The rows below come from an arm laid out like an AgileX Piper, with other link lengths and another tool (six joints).
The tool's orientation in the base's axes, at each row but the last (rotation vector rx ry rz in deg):
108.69, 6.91, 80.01
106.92, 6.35, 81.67
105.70, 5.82, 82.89
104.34, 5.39, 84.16
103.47, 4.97, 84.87
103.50, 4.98, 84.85
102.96, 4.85, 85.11
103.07, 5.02, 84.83
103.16, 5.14, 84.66
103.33, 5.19, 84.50
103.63, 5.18, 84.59
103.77, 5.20, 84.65
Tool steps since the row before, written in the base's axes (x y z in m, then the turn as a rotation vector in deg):
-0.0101, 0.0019, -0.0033, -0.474, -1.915, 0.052
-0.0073, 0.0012, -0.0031, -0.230, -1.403, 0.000
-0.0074, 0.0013, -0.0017, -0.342, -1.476, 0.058
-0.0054, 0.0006, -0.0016, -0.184, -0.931, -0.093
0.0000, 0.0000, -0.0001, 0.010, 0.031, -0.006
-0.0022, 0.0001, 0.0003, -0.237, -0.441, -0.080
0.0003, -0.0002, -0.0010, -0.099, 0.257, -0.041
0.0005, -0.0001, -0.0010, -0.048, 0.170, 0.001
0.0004, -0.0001, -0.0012, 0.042, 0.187, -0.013
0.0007, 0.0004, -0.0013, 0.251, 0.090, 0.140
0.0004, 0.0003, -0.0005, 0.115, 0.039, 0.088
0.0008, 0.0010, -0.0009, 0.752, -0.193, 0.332
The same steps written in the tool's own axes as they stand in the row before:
-0.0056, 0.0001, -0.0092, -1.082, 1.546, 0.579
-0.0045, -0.0001, -0.0066, -0.779, 1.066, 0.527
-0.0033, 0.0009, -0.0069, -0.809, 1.195, 0.466
-0.0028, 0.0008, -0.0049, -0.603, 0.663, 0.325
-0.0001, -0.0001, 0.0000, 0.014, -0.029, -0.007
-0.0004, 0.0010, -0.0019, -0.362, 0.354, 0.026
-0.0008, -0.0006, 0.0004, 0.067, -0.160, -0.218
-0.0007, -0.0007, 0.0005, 0.072, -0.096, -0.129
-0.0009, -0.0008, 0.0004, 0.098, -0.153, -0.061
-0.0006, -0.0013, 0.0004, 0.238, -0.080, 0.166
-0.0001, -0.0007, 0.0002, 0.127, -0.021, 0.077
0.0000, -0.0016, 0.0002, 0.410, 0.029, 0.738

